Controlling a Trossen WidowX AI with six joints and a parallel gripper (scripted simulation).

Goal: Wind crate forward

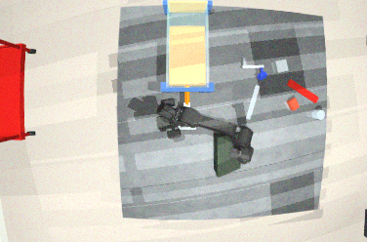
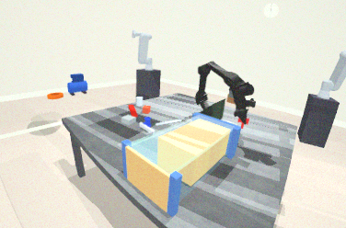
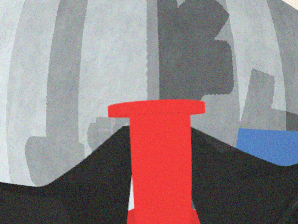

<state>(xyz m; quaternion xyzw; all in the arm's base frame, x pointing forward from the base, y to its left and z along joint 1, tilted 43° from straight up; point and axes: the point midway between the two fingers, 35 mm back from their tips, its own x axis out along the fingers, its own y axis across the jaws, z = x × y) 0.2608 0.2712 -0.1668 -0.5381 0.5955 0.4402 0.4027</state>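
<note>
The winch handle with red grip lies 50 mm to the right of my gripper tip, 30 mm below it and 10 mm behind it. From my gripper tip the other things lie so: blue frame 140 mm to the right, 120 mm ahead, 30 mm below; then white winch 120 mm to the right, 100 mm below, 50 mm behind; then clear-panelled cubby 360 mm ahead, 170 mm to the right, 20 mm below.
</note>
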